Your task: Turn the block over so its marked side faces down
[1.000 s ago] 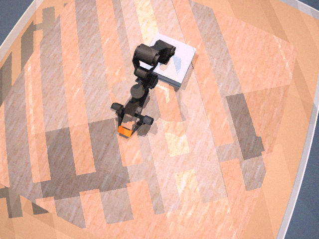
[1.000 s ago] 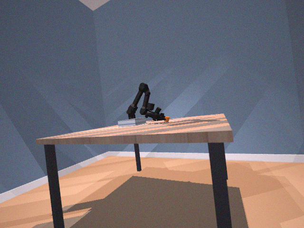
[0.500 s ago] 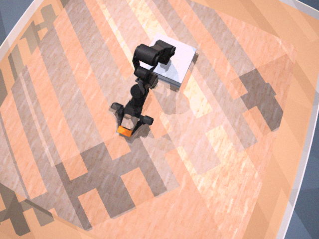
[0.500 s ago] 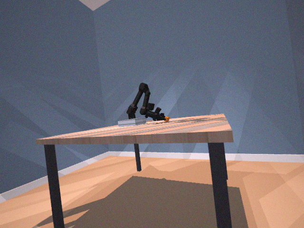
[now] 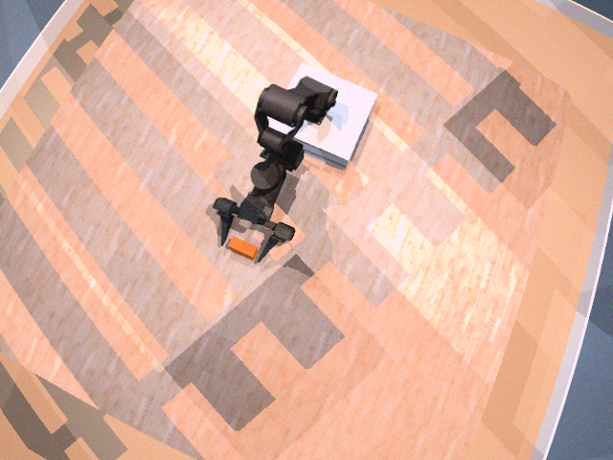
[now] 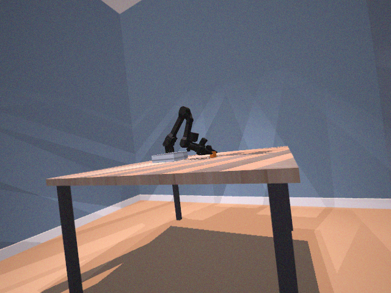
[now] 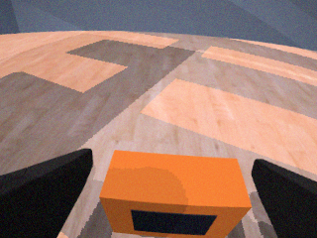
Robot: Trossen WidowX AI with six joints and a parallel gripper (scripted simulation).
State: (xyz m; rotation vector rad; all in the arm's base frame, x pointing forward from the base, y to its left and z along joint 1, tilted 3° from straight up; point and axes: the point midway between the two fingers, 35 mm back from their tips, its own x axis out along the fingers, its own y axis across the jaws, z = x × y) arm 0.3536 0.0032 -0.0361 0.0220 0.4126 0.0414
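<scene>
Right now my gripper tip is 2 cm past the orange block and 1 cm above it.
</scene>
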